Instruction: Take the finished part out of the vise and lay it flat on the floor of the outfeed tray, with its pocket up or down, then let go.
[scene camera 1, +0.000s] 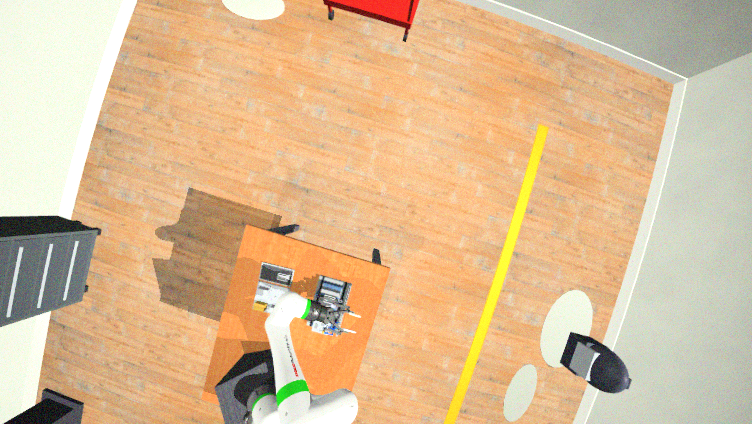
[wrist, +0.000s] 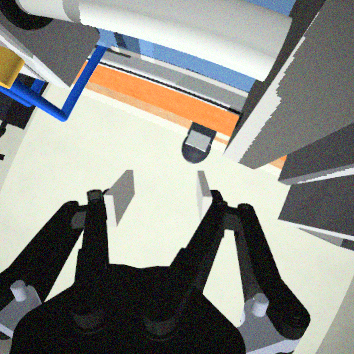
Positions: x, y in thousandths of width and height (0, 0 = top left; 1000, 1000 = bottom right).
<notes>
In view: the gripper (wrist: 465, 516) and a white rod (wrist: 705, 126).
</notes>
